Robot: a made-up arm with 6 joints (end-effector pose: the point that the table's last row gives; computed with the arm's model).
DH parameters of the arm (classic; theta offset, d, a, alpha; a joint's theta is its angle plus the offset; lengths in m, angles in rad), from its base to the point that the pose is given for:
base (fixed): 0.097 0 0.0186 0
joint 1: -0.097 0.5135 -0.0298 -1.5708
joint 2: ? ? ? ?
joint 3: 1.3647 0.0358 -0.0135 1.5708
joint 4: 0 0.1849 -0.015 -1.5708
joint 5: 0 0.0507 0.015 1.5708
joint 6: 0 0.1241 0.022 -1.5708
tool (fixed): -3.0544 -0.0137 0 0
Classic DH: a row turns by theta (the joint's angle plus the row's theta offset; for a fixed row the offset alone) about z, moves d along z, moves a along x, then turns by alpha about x.
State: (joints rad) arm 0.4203 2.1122 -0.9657 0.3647 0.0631 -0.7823
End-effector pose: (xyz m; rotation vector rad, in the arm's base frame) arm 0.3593 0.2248 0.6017 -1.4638 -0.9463 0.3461
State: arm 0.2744 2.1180 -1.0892 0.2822 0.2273 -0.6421
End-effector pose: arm 0.3940 0.1818 0.6121 -1.4798 -0.7652 0.2405
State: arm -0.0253 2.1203 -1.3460 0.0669 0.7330 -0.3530
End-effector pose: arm 0.4167 0.0638 0.6419 -1.5518 -0.2761 0.1648
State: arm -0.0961 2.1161 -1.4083 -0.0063 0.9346 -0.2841
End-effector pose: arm 0.4042 0.0315 0.6548 -1.5811 -0.0934 0.2076
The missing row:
joint 2: 0.1189 0 -0.445 0
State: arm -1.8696 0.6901 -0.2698 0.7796 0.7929 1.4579
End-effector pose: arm 0.1951 0.0544 0.7497 1.2736 1.2851 -2.4970
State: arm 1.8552 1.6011 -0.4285 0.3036 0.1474 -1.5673
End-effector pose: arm -0.0982 0.1713 0.6899 0.0320 -2.4974 1.8105
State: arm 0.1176 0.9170 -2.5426 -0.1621 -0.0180 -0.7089
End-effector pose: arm -0.2907 0.0262 1.2021 0.6341 1.6623 1.8615
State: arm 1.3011 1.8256 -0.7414 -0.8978 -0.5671 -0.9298
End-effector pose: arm 0.0050 0.3427 0.6963 0.1890 -2.9907 0.8705
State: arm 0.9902 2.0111 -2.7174 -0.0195 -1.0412 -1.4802
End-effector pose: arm 0.1210 0.2777 1.1628 0.4645 1.6601 2.1899
